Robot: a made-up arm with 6 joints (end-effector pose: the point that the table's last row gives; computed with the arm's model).
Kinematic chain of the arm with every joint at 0, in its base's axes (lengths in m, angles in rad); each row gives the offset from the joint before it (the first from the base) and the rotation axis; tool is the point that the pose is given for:
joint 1: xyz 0 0 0.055 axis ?
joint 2: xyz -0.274 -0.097 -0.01 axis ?
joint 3: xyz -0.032 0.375 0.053 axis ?
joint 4: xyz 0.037 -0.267 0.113 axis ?
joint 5: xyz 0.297 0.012 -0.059 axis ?
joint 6: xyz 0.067 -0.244 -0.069 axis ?
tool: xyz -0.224 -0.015 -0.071
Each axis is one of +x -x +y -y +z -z.
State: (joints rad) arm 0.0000 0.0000 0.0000 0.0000 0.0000 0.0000
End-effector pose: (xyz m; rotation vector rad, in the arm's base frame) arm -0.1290 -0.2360 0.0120 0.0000 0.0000 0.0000
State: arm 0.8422 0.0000 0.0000 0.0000 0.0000 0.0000
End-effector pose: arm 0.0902 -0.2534 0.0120 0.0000 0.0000 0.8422
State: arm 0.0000 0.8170 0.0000 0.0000 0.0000 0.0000
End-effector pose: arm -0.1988 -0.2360 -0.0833 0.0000 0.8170 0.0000
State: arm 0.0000 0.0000 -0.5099 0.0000 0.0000 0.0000
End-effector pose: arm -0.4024 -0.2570 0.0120 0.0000 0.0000 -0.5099
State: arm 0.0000 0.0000 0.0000 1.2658 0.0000 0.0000
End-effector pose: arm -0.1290 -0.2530 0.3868 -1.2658 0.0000 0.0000
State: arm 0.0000 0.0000 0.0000 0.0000 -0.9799 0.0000
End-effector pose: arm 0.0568 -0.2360 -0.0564 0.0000 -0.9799 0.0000
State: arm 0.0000 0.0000 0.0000 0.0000 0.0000 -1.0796
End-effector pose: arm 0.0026 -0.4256 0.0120 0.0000 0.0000 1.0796
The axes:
joint 1: +z
joint 2: +y
joint 3: +z
joint 4: -x
joint 5: +y
joint 6: -z

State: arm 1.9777 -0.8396 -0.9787 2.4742 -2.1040 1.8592
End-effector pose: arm 0.2669 -0.2287 0.1271 1.2112 -1.5716 0.9796
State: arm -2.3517 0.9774 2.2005 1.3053 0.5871 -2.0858
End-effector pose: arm 0.5121 -0.8969 0.1177 -0.0519 0.4059 1.4465
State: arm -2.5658 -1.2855 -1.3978 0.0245 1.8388 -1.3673
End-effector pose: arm 0.4765 0.3486 -0.6037 -0.1115 -1.5709 -0.9895
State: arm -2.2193 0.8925 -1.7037 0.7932 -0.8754 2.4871
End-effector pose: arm -0.0101 0.4322 0.5205 1.6959 -0.4639 0.5971
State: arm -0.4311 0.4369 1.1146 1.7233 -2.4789 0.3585
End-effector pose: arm 0.5225 0.4600 0.1576 0.6799 -1.9175 1.7977
